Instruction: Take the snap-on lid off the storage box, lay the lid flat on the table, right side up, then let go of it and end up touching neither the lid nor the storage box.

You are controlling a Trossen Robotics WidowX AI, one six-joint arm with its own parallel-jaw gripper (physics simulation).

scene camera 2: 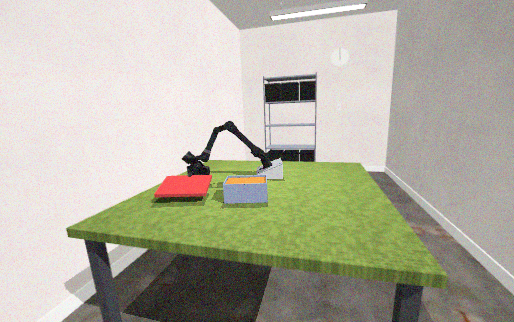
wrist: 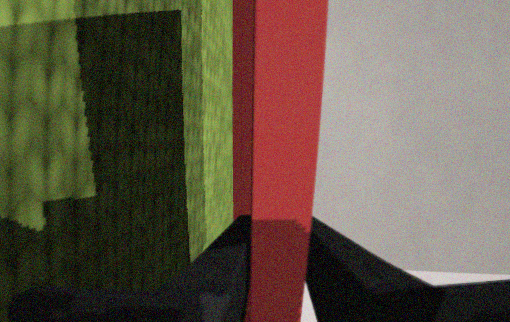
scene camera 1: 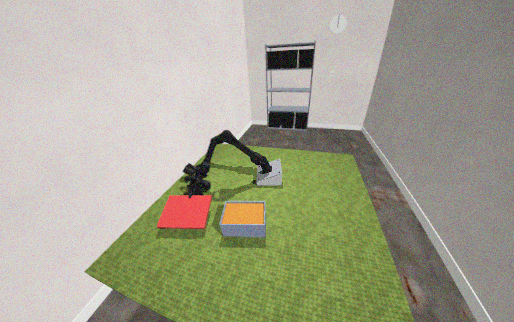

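The red lid (scene camera 1: 185, 212) (scene camera 2: 184, 186) (wrist: 287, 110) is off the box, left of it in both scene views. Its broad smooth side faces up and it is nearly level, a little tilted, with its far edge seeming raised. A shadow shows under its near edge, and whether that edge touches the table cannot be told. My gripper (scene camera 1: 190, 195) (scene camera 2: 193, 175) (wrist: 274, 226) is shut on the lid's far edge, one finger on each face. The blue-grey storage box (scene camera 1: 243, 230) (scene camera 2: 246, 194) stands upright and open, apart from the lid, showing an orange inside (scene camera 1: 243, 213) (scene camera 2: 247, 180).
The green table (scene camera 1: 320, 240) (scene camera 2: 310, 220) (wrist: 30, 100) carries the lid, the box and the arm's pale base (scene camera 1: 270, 176) (scene camera 2: 272, 171). The base stands behind the box. A white wall (scene camera 1: 100, 100) (scene camera 2: 100, 100) runs along the left side.
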